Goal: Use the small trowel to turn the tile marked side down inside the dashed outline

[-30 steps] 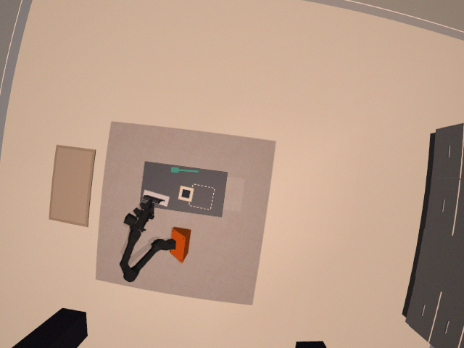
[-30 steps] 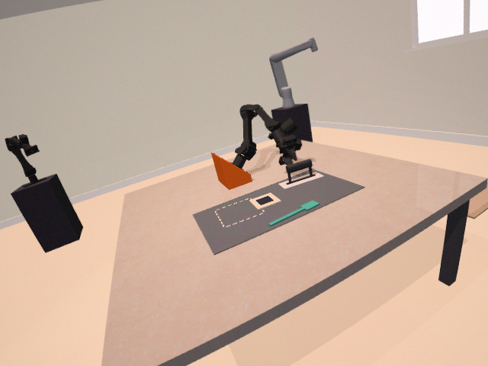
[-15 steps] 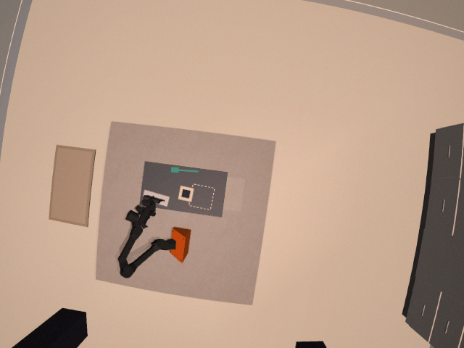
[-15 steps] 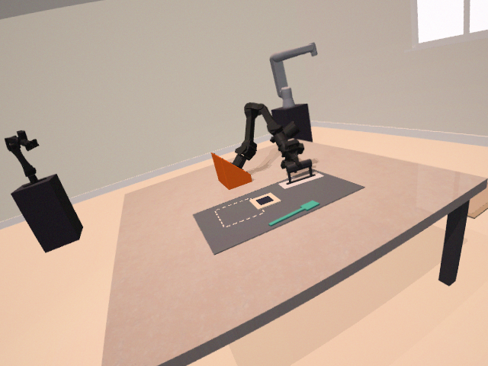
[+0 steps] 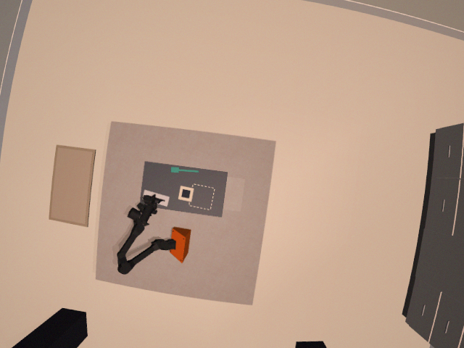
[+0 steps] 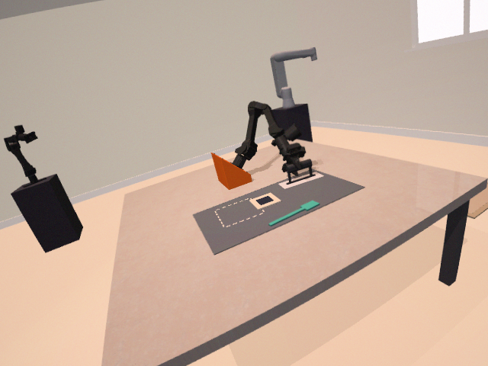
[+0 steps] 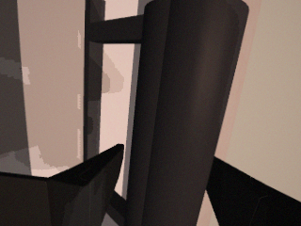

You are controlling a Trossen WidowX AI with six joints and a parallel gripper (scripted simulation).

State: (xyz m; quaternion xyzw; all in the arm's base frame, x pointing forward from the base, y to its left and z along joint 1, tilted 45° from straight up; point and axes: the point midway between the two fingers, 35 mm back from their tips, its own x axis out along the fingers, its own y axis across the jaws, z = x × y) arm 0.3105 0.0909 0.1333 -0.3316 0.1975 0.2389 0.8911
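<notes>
The dark mat is 18 cm to the right of my gripper tip, 7 cm below it and 6 cm ahead of it. From my gripper tip the other things lie so: cream tile 21 cm to the right, 5 cm below, 3 cm ahead; green trowel 20 cm ahead, 17 cm to the right, 5 cm below.
</notes>
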